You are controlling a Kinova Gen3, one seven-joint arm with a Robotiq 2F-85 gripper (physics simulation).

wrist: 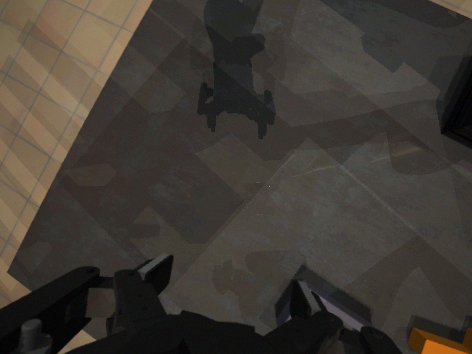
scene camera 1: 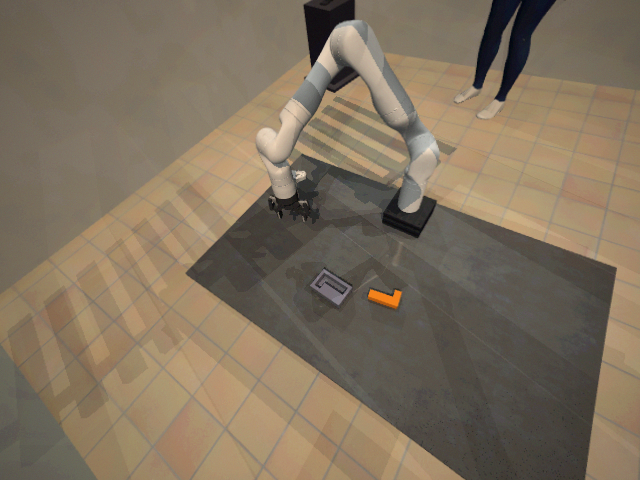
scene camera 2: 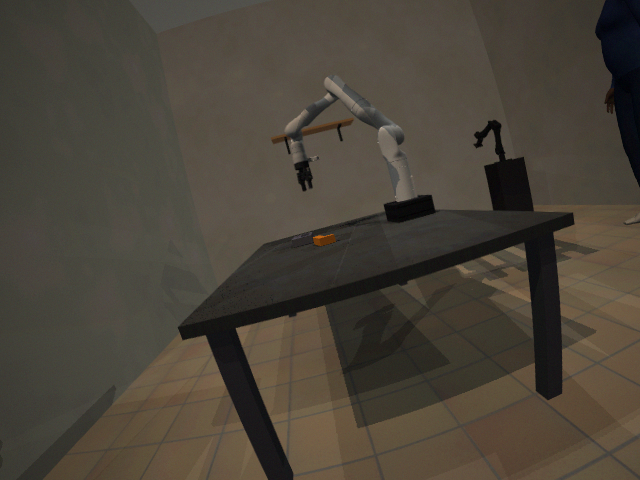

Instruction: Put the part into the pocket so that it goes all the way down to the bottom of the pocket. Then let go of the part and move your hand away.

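Pixels of known places: gripper, fingertip midpoint: (wrist: 230, 281) (scene camera 1: 292, 218) (scene camera 2: 307, 190); arm's base, origin of the base link: (scene camera 1: 408, 204) (scene camera 2: 406, 199).
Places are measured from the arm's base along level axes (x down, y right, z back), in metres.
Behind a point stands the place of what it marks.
The orange L-shaped part (scene camera 1: 385, 298) @[y -0.181, x 0.049, z -0.388 m] (scene camera 2: 324, 239) @[y -0.223, x 0.058, z -0.365 m] (wrist: 445, 346) @[y -0.147, x 0.050, z -0.385 m] lies flat on the table. In the scene camera 1 view it is just right of the pocket block, apart from it. The grey-purple block (scene camera 1: 333, 296) @[y -0.035, x 0.043, z -0.514 m] (scene camera 2: 301, 240) @[y -0.068, x 0.057, z -0.485 m] (wrist: 285, 307) @[y 0.070, x 0.072, z -0.513 m] sits on the table with its L-shaped pocket facing up and empty. My gripper (scene camera 1: 292, 217) @[y 0.216, x -0.160, z -0.445 m] (scene camera 2: 307, 188) @[y 0.216, x -0.160, z -0.445 m] (wrist: 230, 281) @[y 0.216, x -0.160, z -0.445 m] is open and empty, pointing down high above the table, away from the part. In the wrist view the right finger covers some of the block, and the part is cut off at the lower right corner.
The dark table (scene camera 1: 465, 335) @[y -0.453, x 0.079, z -0.301 m] (scene camera 2: 413, 245) @[y -0.610, x 0.079, z -0.103 m] carries the arm's black base (scene camera 1: 408, 217) @[y -0.040, x 0.001, z -0.058 m] (scene camera 2: 409, 208) @[y -0.098, x 0.033, z -0.013 m] behind the part and block. A wall shelf (scene camera 2: 320, 128), a dark pedestal (scene camera 2: 509, 186) with a small black arm, and a standing person (scene camera 1: 509, 51) (scene camera 2: 625, 103) are beyond the table.
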